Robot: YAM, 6 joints.
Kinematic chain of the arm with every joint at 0, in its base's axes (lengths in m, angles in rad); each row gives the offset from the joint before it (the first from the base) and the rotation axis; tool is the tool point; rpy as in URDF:
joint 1: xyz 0 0 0.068 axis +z
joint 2: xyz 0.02 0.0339 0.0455 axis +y
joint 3: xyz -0.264 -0.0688 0 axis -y
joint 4: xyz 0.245 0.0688 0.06 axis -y
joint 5: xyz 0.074 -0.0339 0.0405 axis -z
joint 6: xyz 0.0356 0 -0.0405 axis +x
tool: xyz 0 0 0 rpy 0 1.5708 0
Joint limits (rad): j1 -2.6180..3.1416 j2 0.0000..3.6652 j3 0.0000..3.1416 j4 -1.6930..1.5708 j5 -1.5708..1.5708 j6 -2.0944..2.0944
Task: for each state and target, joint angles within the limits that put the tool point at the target. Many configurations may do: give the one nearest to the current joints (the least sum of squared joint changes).
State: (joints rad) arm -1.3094 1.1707 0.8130 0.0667 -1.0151 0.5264
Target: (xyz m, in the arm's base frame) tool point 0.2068 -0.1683 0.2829
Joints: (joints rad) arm -0.7987 1.2268 0.8004 0.0659 -1.0432 0.5264
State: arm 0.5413 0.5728 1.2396 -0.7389 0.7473 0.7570
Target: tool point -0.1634 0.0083 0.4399
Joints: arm -0.1835 0.0738 1.4253 -0.7865 0.6539 0.7570
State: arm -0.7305 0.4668 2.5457 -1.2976 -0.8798 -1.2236
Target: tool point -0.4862 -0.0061 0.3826
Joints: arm 0.0627 0.3286 2.8833 -0.7976 -0.7545 -1.2236
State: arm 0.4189 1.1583 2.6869 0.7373 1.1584 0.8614
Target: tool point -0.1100 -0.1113 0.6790
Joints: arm 0.5753 1.1978 2.6274 0.7867 1.2286 0.8614
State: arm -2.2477 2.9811 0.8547 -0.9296 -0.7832 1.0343
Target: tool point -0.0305 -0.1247 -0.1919
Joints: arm -2.0123 3.2469 1.1791 -0.7253 -0.8069 1.0343
